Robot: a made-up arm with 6 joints. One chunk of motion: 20 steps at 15 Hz.
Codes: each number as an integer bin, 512 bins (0 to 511) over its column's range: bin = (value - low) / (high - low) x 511, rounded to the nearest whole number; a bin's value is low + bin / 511 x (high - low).
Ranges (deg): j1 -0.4..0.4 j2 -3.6..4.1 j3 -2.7..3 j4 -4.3..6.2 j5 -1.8..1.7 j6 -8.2..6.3
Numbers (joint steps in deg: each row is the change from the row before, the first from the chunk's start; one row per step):
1: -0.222 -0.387 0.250 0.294 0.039 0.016
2: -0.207 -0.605 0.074 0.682 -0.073 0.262
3: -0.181 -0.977 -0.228 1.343 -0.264 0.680
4: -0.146 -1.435 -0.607 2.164 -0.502 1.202
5: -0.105 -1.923 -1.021 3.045 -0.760 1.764
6: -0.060 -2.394 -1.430 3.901 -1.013 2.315
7: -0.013 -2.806 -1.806 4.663 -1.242 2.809
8: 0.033 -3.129 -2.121 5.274 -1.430 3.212
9: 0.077 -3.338 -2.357 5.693 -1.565 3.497
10: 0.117 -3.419 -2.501 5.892 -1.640 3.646
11: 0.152 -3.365 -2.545 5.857 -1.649 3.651
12: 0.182 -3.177 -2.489 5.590 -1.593 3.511
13: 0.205 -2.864 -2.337 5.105 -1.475 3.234
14: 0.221 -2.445 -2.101 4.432 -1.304 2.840
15: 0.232 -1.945 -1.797 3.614 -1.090 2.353
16: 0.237 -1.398 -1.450 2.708 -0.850 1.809
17: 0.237 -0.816 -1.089 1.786 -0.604 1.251
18: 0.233 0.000 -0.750 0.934 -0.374 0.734
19: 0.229 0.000 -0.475 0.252 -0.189 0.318
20: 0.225 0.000 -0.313 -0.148 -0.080 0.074
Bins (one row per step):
1: 114 213 264 224 268 290
2: 123 199 249 242 252 298
3: 140 174 222 275 224 313
4: 162 144 188 315 190 331
5: 188 111 151 357 152 351
6: 217 80 114 399 115 371
7: 247 53 80 436 81 388
8: 277 31 52 466 54 402
9: 305 17 31 486 34 412
10: 330 12 18 496 23 417
11: 353 16 14 494 22 418
12: 372 28 19 481 30 413
13: 386 49 33 458 47 403
14: 397 77 54 425 72 389
15: 404 110 81 385 104 372
16: 407 146 112 341 139 353
17: 407 185 144 296 175 333
18: 404 239 175 255 208 315
19: 402 239 199 222 235 300
20: 399 239 214 202 251 292

